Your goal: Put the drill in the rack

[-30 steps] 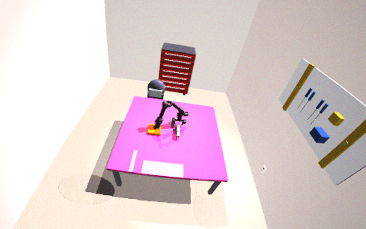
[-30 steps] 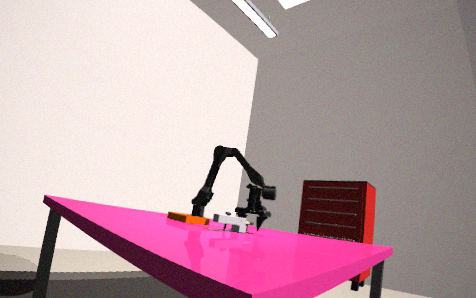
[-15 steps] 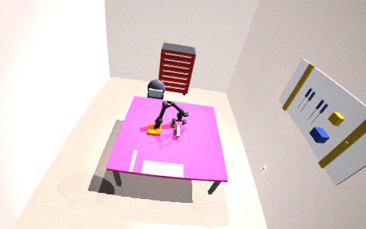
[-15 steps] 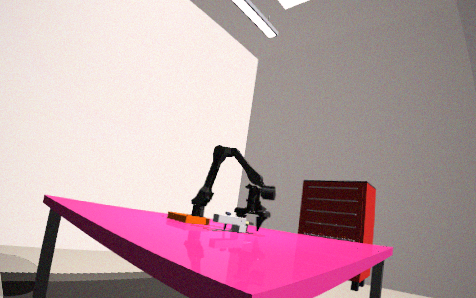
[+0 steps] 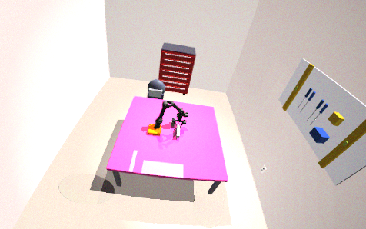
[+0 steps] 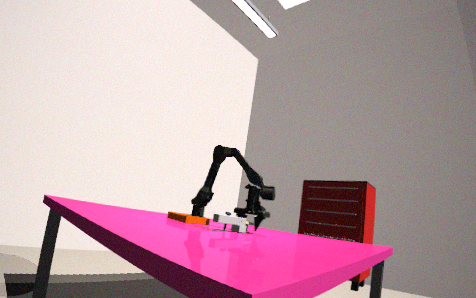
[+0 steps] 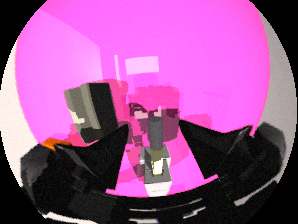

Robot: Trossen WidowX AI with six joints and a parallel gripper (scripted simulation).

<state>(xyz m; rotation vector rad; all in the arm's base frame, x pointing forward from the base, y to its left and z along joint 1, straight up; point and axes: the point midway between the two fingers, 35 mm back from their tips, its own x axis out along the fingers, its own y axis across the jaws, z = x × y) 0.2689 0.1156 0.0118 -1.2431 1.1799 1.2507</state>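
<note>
Right now my gripper tip is 40 mm to the left of the grey drill and 40 mm below it. Also, from my gripper tip: blue piece 10 mm ahead, 160 mm to the right, 40 mm above.
</note>
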